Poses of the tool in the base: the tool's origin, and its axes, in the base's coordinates. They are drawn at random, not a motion.
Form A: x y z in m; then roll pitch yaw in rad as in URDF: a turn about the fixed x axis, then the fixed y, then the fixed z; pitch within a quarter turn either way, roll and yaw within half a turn.
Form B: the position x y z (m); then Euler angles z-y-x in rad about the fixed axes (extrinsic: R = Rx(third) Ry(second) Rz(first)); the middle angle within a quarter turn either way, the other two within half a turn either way. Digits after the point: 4 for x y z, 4 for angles.
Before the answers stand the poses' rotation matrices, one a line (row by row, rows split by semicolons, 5 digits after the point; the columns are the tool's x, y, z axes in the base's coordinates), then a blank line. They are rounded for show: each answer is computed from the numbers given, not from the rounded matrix.
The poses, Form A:
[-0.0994 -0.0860 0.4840 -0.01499 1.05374 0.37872]
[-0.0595 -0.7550 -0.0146 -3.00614 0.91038 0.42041]
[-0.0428 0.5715 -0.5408 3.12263 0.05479 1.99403]
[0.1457 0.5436 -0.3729 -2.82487 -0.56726 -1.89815]
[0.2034 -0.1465 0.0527 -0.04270 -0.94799 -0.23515]
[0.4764 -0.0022 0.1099 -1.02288 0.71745 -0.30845]
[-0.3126 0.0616 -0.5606 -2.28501 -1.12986 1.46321]
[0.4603 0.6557 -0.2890 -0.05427 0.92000 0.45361]
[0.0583 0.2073 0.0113 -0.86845 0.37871 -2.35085]
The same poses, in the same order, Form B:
0.45929 -0.38180 0.80205; 0.18277 0.92422 0.33529; -0.86928 -0.00741 0.49427
0.56003 0.30704 -0.76948; 0.25037 -0.94809 -0.19609; -0.78974 -0.08284 -0.60783
-0.41009 0.91118 0.03978; 0.91040 0.41158 -0.04213; -0.05476 0.01893 -0.99832
-0.27118 -0.95361 0.13074; -0.79859 0.14708 -0.58363; 0.53732 -0.26267 -0.80143
0.56726 0.26649 -0.77923; -0.13591 0.96351 0.23058; 0.81224 -0.02490 0.58279
0.71792 -0.37659 0.58546; -0.22874 0.66670 0.70935; -0.65747 -0.64318 0.39250
0.04583 0.72461 -0.68763; 0.42432 0.60905 0.67008; 0.90435 -0.32248 -0.27956
0.54455 -0.47636 0.69032; 0.26548 0.87864 0.39689; -0.79560 -0.03286 0.60493
-0.65348 0.65772 0.37465; -0.66050 -0.25373 -0.70665; -0.36972 -0.70924 0.60024

[-0.0994 -0.0860 0.4840 0.6935 0.9307 -0.5961]
[-0.0595 -0.7550 -0.0146 -0.5015 -0.8780 2.8295]
[-0.0428 0.5715 -0.5408 -1.9937 0.0398 3.0994]
[0.1457 0.5436 -0.3729 1.8479 0.1311 2.5122]
[0.2034 -0.1465 0.0527 -0.4392 -0.8934 -0.3768]
[0.4764 -0.0022 0.1099 0.4831 0.6254 -1.0654]
[-0.3126 0.0616 -0.5606 -1.5076 -0.7582 -1.9660]
[0.4603 0.6557 -0.2890 0.7187 0.7619 -0.5806]
[0.0583 0.2073 0.0113 -2.3530 0.3840 0.8666]

